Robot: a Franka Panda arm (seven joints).
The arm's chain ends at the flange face. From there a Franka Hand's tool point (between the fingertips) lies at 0.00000 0.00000 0.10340 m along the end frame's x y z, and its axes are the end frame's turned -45 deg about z.
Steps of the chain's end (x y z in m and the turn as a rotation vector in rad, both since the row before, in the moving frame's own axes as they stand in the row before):
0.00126 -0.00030 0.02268 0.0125 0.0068 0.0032
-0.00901 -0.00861 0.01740 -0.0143 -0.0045 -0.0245
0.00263 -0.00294 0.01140 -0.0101 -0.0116 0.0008
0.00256 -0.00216 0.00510 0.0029 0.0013 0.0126
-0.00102 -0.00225 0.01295 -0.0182 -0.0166 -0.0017
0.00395 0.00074 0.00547 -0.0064 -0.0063 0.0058
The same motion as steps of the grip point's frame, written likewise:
0.00251 0.00026 0.02267 0.0040 0.0136 0.0032
-0.00165 -0.01173 0.01739 -0.0069 -0.0133 -0.0245
0.00235 -0.00033 0.01139 0.0011 -0.0153 0.0008
0.00365 0.00017 0.00510 0.0011 0.0030 0.0126
-0.00167 -0.00219 0.01292 -0.0011 -0.0246 -0.0017
0.00134 0.00332 0.00547 -0.0001 -0.0090 0.0058

